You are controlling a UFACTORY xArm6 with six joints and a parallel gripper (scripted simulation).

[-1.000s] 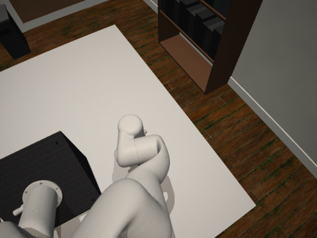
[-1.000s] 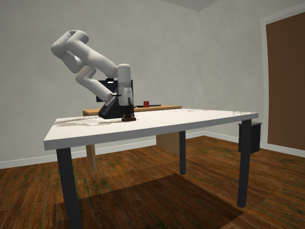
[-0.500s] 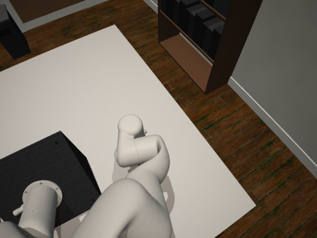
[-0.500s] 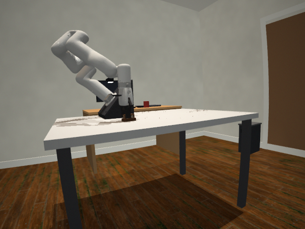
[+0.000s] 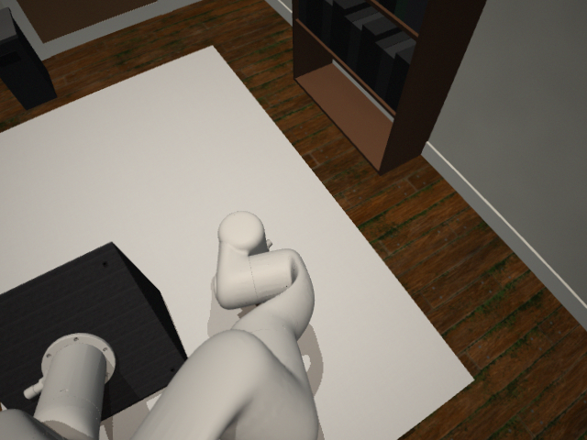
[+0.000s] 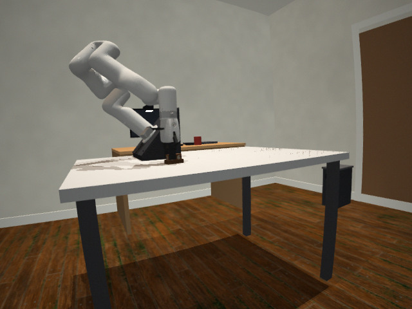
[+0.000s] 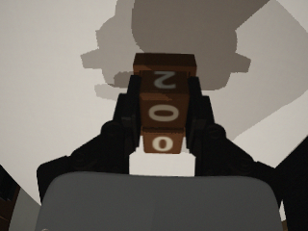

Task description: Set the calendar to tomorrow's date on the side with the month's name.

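Now: the brown tray 30 mm below my hand and 20 mm to the left of it.
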